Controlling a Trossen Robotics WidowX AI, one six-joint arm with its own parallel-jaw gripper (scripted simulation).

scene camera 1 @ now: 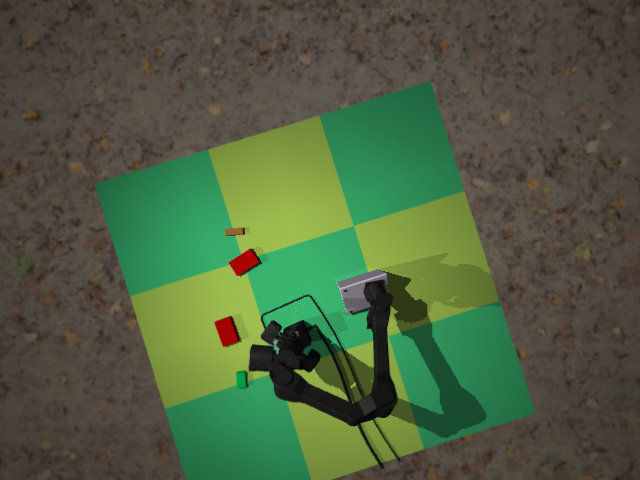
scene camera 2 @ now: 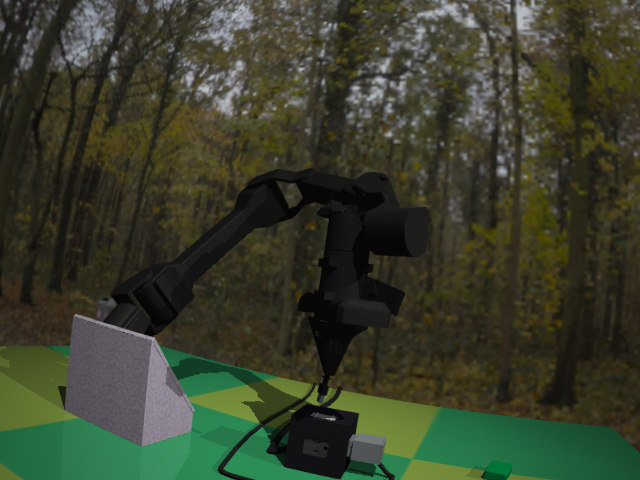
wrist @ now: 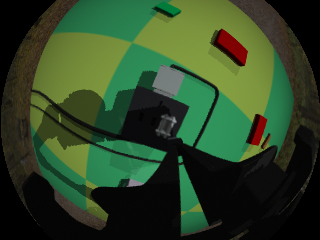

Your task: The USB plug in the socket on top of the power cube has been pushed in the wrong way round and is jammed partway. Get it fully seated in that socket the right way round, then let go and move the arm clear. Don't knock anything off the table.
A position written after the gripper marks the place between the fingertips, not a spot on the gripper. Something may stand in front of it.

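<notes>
The gripper (scene camera 2: 329,374) holds a USB plug. Scene camera 1 shows the gripper (scene camera 1: 292,338) and a black power cube (scene camera 1: 300,326). Visible in the wrist view: the gripper (wrist: 177,149), the black power cube (wrist: 143,116) and a grey adapter (wrist: 168,81).
</notes>
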